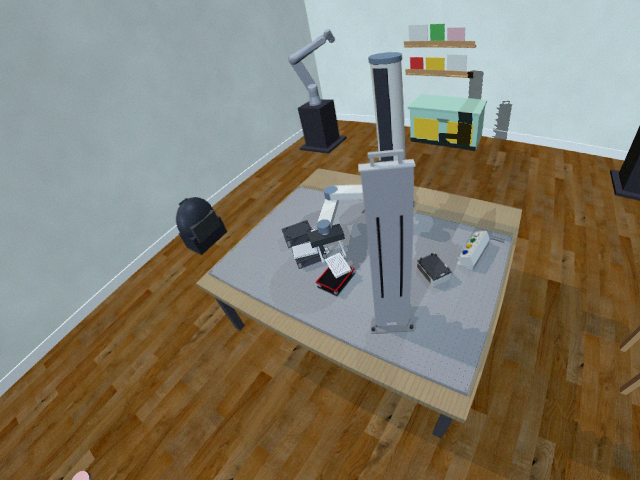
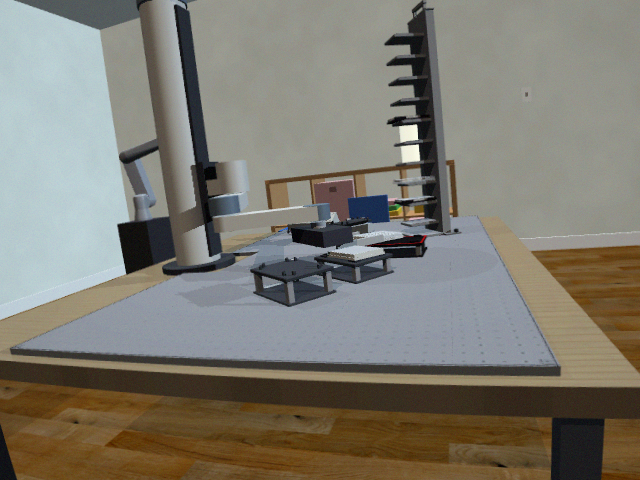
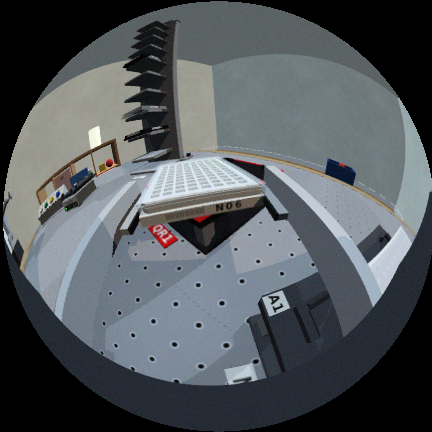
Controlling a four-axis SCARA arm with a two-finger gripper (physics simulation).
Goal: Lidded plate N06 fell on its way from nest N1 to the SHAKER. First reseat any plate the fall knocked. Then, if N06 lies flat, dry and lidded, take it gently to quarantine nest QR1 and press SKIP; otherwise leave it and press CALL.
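Seen in the pictures: gripper, fingertip midpoint: (image 1: 334, 260) (image 2: 370, 236) (image 3: 198, 180); arm's base at its link origin: (image 2: 199, 266).
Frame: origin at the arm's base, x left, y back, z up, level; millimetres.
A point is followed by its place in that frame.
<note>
Plate N06 (image 1: 338, 265) {y -642, x -18, z 77 mm} (image 2: 379, 236) (image 3: 202, 185) {y -606, x -73, z 81 mm} is white with a well grid, a paler upper layer and a beige labelled side; it looks about level. My gripper (image 1: 334, 256) {y -618, x -56, z 76 mm} (image 3: 198, 180) {y -618, x -56, z 76 mm} is shut on it, one finger at each side. The plate overlaps part of the black, red-edged nest QR1 (image 1: 330, 282) {y -735, x -11, z 53 mm} (image 2: 413, 250) {y -732, x -5, z 18 mm} (image 3: 205, 240) {y -607, x -66, z 25 mm}, whose far part sticks out uncovered. Any gap between plate and nest cannot be told. The red QR1 label (image 3: 163, 235) {y -588, x -16, z 15 mm} lies at the nest's near left. The button box (image 1: 473, 250) {y -309, x 554, z 94 mm} (image 3: 52, 202) {y -267, x 514, z 73 mm} has coloured buttons; their words are unreadable.
A white plate (image 1: 305, 250) {y -620, x -236, z 77 mm} (image 2: 356, 252) {y -627, x -294, z 79 mm} sits on a low nest beside my gripper. A dark pinned nest (image 1: 297, 232) {y -513, x -371, z 71 mm} (image 2: 294, 268) {y -510, x -397, z 71 mm} stands next to it. A tall shelf tower (image 1: 392, 232) {y -804, x 349, z 549 mm} (image 2: 439, 129) {y -828, x 274, z 374 mm} (image 3: 175, 100) {y -827, x 273, z 232 mm} rises beyond QR1. A dark-topped device (image 1: 434, 268) {y -470, x 410, z 68 mm} stands near the button box.
</note>
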